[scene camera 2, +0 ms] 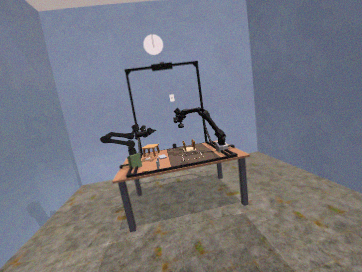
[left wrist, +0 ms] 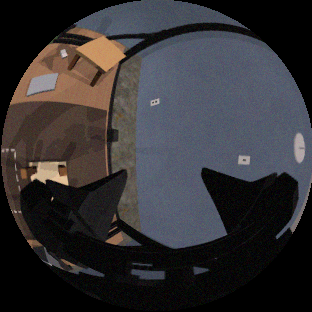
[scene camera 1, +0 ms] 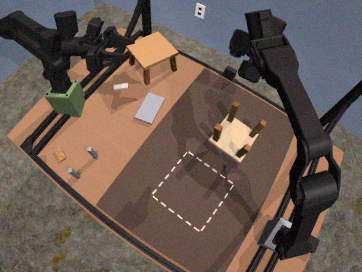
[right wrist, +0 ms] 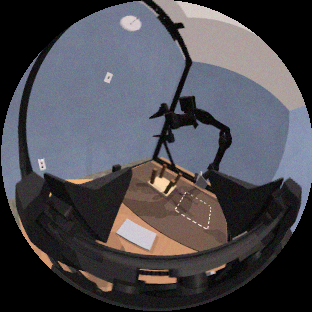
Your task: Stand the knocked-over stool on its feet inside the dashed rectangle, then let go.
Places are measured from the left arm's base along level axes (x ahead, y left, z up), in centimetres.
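Pixels of known places: left gripper, fingertip midpoint: (scene camera 2: 177,124) (left wrist: 164,172) (right wrist: 150,126); right gripper, fingertip midpoint: (scene camera 2: 154,131) (scene camera 1: 131,49) (right wrist: 171,172); left arm's base, link origin: (scene camera 2: 221,143) (scene camera 1: 285,237) (right wrist: 203,176); right arm's base, link origin: (scene camera 2: 133,154) (scene camera 1: 61,87).
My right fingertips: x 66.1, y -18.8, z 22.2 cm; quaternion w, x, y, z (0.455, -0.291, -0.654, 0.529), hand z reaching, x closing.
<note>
Ahead of a thing's pixels: the offset from my right fingertips to its top centre.
The stool {dx -36.7, dy -6.5, dz -18.6 cm} (scene camera 1: 234,139) (scene camera 2: 189,149) (right wrist: 161,185) lies upside down on the dark mat, its cream seat down and its brown legs pointing up. It also shows partly behind a finger in the left wrist view (left wrist: 47,171). The dashed rectangle (scene camera 1: 233,185) (right wrist: 207,228) is marked on the mat, nearer the front than the stool and apart from it. My left gripper (scene camera 1: 243,57) (left wrist: 164,172) is open and empty, high above and behind the stool. My right gripper (scene camera 1: 126,48) (right wrist: 171,172) is open and empty, raised near the small orange-topped table at the back left.
The small orange-topped table {dx +7.4, dy -19.3, dz -18.9 cm} (scene camera 1: 151,49) stands upright. A grey slab {dx -3.9, dy -0.9, dz -29.1 cm} (scene camera 1: 150,108) and a white block {dx +12.0, dy -3.0, dz -28.9 cm} (scene camera 1: 120,86) lie near it. Two grey pegs {dx +1.6, dy +25.8, dz -22.2 cm} (scene camera 1: 92,152) {dx +2.7, dy +35.2, dz -22.1 cm} (scene camera 1: 73,173) and an orange tile {dx +14.0, dy +32.7, dz -29.2 cm} (scene camera 1: 60,154) are at the left. A green block (scene camera 1: 67,101) is by the right arm.
</note>
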